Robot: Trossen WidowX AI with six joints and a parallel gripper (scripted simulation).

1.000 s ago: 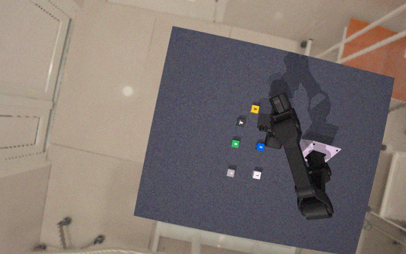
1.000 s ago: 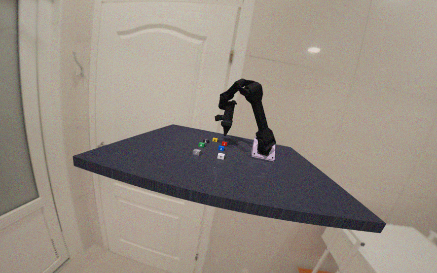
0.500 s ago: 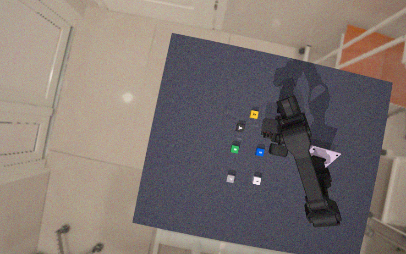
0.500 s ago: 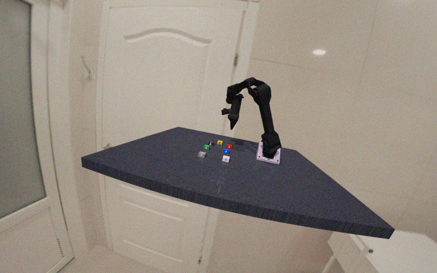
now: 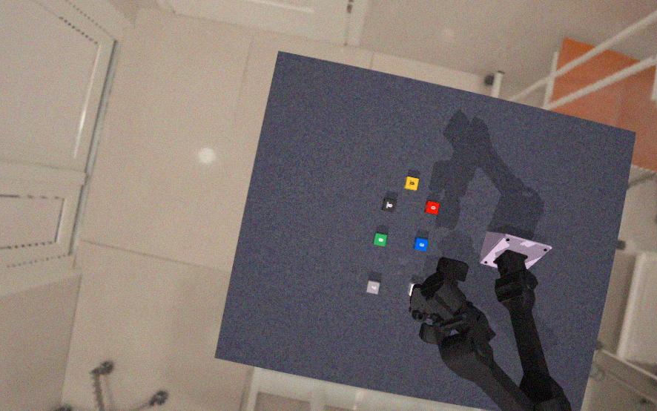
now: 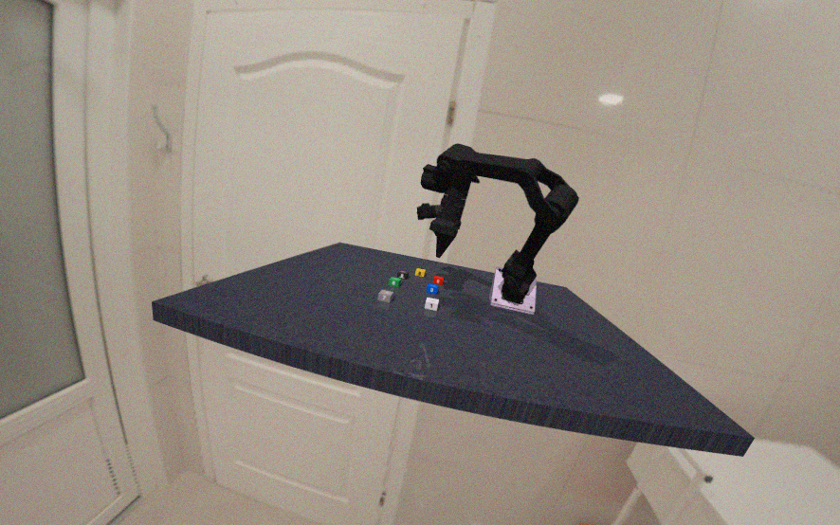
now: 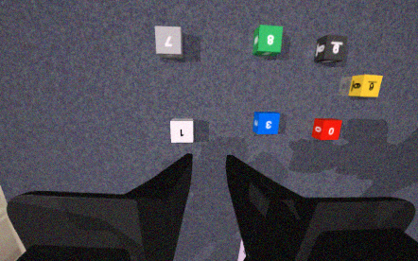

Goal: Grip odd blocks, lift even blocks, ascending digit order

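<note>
The white block lies 120 mm below my gripper tip, 30 mm to the left of it and 10 mm behind it. Also, from my gripper tip: blue block 120 mm below, 100 mm to the right, 10 mm ahead; then green block 130 mm ahead, 120 mm below, 80 mm to the right; then grey block 120 mm below, 110 mm ahead, 60 mm to the left.
</note>
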